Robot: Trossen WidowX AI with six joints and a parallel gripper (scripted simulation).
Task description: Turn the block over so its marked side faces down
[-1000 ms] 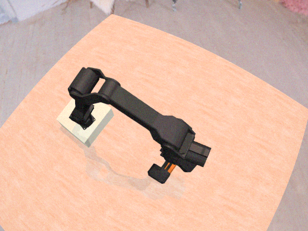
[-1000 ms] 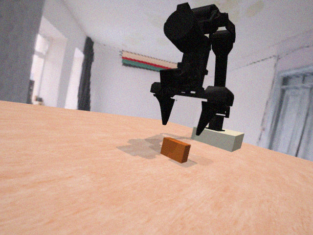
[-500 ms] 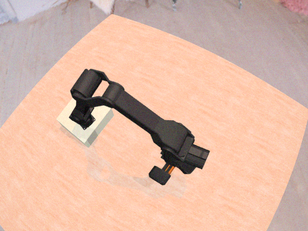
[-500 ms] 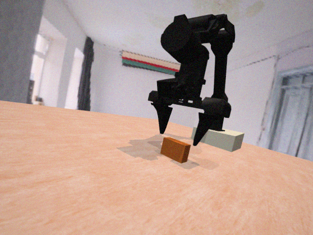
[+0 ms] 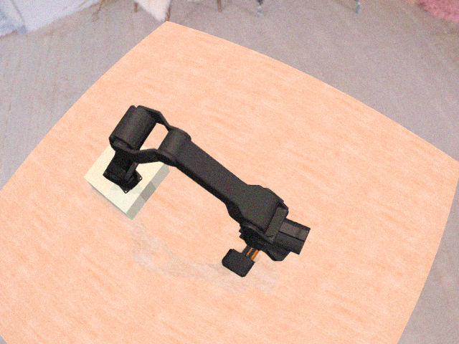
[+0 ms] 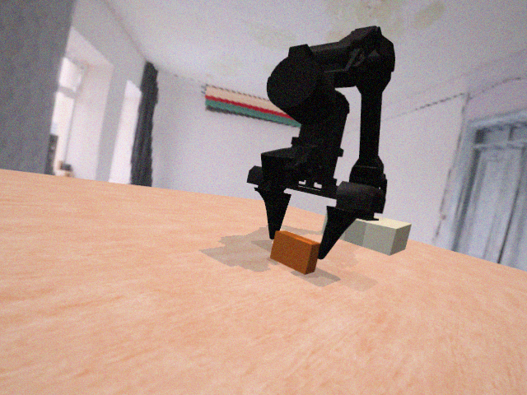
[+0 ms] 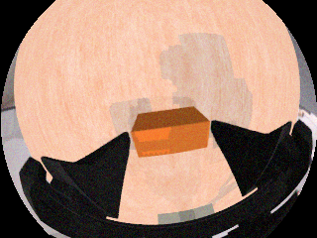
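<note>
The orange block lies 10 mm behind my gripper tip.
</note>
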